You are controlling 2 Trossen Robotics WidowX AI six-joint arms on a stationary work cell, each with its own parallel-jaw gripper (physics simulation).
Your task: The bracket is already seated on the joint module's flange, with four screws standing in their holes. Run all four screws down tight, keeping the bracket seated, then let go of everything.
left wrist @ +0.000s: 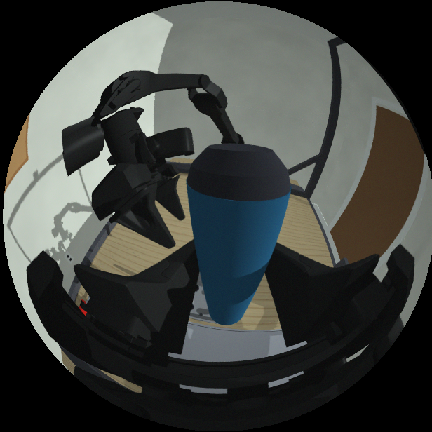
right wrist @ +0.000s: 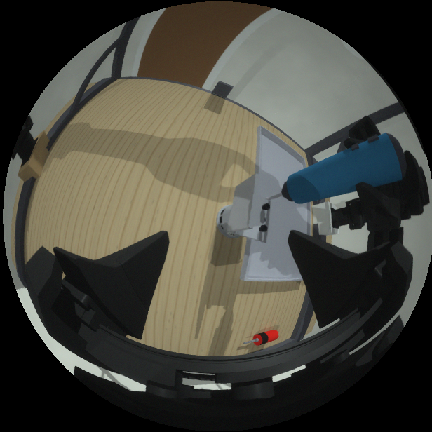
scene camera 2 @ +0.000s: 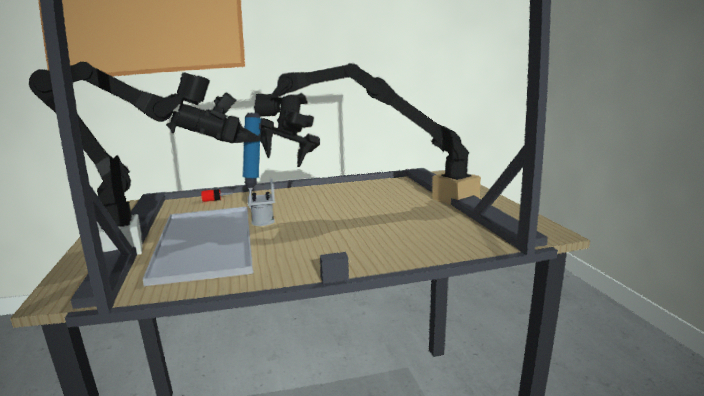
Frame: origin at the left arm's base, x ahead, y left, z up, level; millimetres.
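Seen in the pictures: left gripper, between the fingertips: [scene camera 2: 258,139]; right gripper, between the fingertips: [scene camera 2: 283,162]; left arm's base, origin of its link: [scene camera 2: 116,223]; right arm's base, origin of its link: [scene camera 2: 456,176].
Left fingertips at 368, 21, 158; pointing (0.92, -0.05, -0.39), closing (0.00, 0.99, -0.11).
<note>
Offsets run from my left fingertips to a thing's top centre, as dx, dy, dz.
My left gripper [scene camera 2: 254,138] [left wrist: 230,243] is shut on a blue driver {-23, -6, +70} [scene camera 2: 252,155] [left wrist: 235,230] [right wrist: 350,172], held nearly upright with its bit down. The bit ends close to the bracket [scene camera 2: 262,201] [right wrist: 245,215]; whether it touches a screw is unclear. The bracket sits on the pale joint module {-4, +15, -162} [scene camera 2: 262,215] [right wrist: 227,221]. Two dark screw heads show in the right wrist view, one screw [right wrist: 266,206] nearer the bit and another screw [right wrist: 263,228] farther off. The other screws cannot be made out there. My right gripper [scene camera 2: 284,160] [left wrist: 178,230] [right wrist: 230,237] is open and empty, above and right of the module.
A grey tray {-168, -64, -210} [scene camera 2: 200,278] [left wrist: 215,345] lies beside the module, at its left in the scene view. A red screwdriver {-89, +295, -192} [scene camera 2: 210,195] [right wrist: 266,337] lies behind the tray. A dark block {+42, -399, -169} [scene camera 2: 334,268] [right wrist: 222,89] stands at the table's front edge. Frame posts rise at both sides.
</note>
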